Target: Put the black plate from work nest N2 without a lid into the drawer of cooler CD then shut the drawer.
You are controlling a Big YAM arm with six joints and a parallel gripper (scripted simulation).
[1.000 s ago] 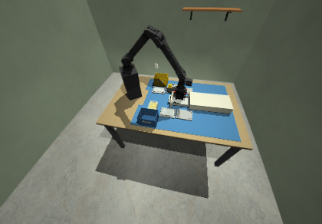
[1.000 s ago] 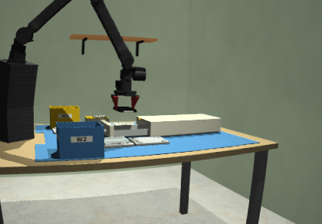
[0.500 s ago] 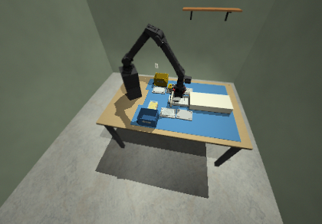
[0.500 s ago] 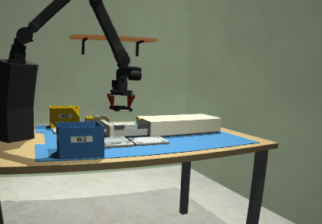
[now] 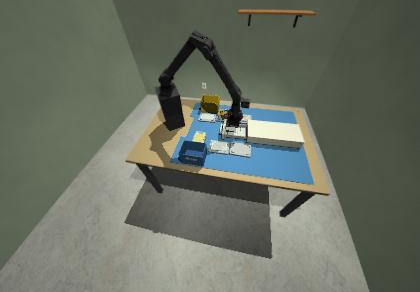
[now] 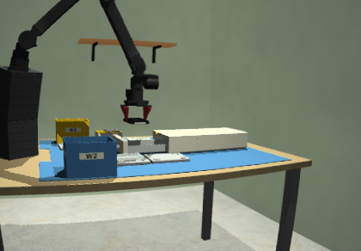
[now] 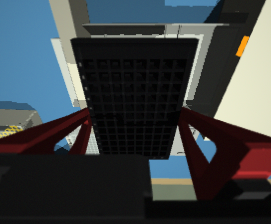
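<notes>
Now: hand 4 cm short of the drawer and 12 cm above it. The rest, counted from my hand: cream cooler CD 18 cm ahead, 2 cm to the right, 11 cm below; then black plate right at my hand; then yellow-topped tip box 8 cm behind, 19 cm to the left, 9 cm below.
</notes>
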